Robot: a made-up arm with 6 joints.
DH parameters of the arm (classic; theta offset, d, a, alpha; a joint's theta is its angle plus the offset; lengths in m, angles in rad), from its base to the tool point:
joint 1: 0 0.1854 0 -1.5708
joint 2: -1.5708 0 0.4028 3.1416
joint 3: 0 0 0 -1.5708
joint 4: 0 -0.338 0 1.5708
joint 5: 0 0.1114 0 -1.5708
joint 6: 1.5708 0 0 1.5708
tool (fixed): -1.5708 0 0 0
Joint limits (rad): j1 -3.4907..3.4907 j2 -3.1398..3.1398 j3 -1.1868..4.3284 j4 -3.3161..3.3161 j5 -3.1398..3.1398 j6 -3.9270..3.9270
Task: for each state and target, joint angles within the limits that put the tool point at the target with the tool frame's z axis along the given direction. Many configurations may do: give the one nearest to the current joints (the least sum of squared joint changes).
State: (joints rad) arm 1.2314 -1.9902 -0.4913 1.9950 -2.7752 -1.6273
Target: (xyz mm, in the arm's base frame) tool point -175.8 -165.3 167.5 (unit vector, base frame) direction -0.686 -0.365 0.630
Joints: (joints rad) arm 1.1273 -2.6762 -1.1774 2.4795 -1.9641 -0.8874
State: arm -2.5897 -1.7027 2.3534 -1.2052 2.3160 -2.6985
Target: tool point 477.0 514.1 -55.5 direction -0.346 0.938 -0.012
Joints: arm -2.3687 -1.7075 2.2903 -1.2515 2.7986 -2.5335
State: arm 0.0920 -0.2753 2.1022 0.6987 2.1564 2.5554
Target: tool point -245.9 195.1 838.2 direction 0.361 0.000 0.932
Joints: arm -0.7465 -0.1656 1.8613 1.3557 1.7103 2.3854
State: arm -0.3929 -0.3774 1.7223 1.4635 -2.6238 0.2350
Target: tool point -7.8 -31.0 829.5 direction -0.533 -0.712 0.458
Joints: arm -0.6637 0.5359 2.3731 1.3054 -2.6872 -0.0996
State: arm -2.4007 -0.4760 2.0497 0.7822 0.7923 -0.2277
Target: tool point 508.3 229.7 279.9 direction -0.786 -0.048 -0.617
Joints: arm -2.8688 -0.7397 2.8171 0.7131 0.6885 -0.7718
